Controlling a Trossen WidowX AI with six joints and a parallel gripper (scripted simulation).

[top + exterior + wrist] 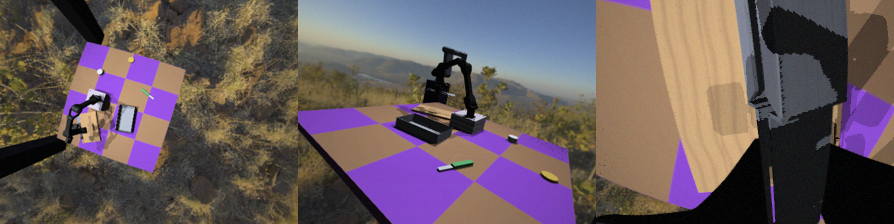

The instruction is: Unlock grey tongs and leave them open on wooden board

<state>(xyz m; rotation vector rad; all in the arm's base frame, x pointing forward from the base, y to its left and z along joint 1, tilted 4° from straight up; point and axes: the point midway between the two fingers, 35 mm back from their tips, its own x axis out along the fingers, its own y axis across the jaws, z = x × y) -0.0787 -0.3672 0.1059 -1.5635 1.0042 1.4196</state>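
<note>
My gripper tip is 15 cm above the wooden board and 1 cm to the right of it. Round my gripper tip: yellow disc 91 cm to the left, 31 cm ahead, 15 cm below; roasting tin 41 cm ahead, 22 cm to the left, 13 cm below; white puck 69 cm to the left, 14 cm below, 2 cm behind.
</note>
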